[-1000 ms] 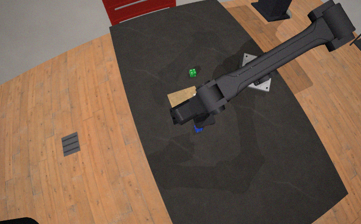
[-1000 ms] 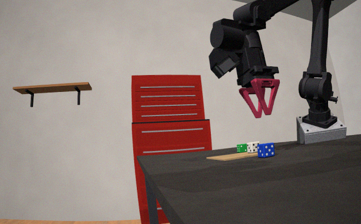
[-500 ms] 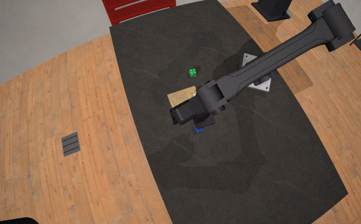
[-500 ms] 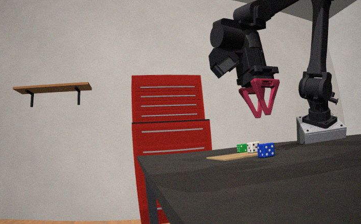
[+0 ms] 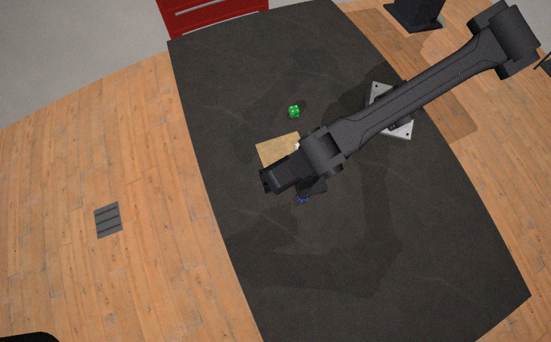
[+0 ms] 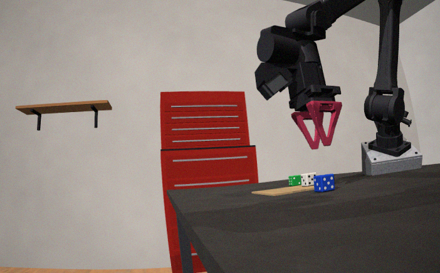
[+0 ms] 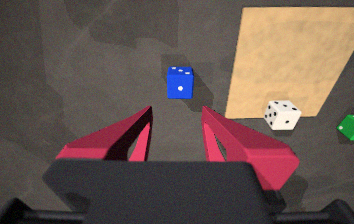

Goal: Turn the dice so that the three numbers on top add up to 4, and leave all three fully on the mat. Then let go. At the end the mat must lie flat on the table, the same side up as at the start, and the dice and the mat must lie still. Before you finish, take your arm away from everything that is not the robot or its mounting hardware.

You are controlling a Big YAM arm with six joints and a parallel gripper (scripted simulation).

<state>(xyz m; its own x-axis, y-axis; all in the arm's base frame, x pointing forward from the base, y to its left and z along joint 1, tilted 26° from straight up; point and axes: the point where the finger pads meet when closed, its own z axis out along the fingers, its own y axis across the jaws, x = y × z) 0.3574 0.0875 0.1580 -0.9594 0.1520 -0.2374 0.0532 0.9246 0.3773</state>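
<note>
The blue die lies 70 mm below my hand. The rest, counted from my hand: white die 140 mm to the right, 70 mm below, 50 mm behind; green die 280 mm to the right, 90 mm behind, 70 mm below; tan mat 140 mm to the right, 90 mm below.
</note>
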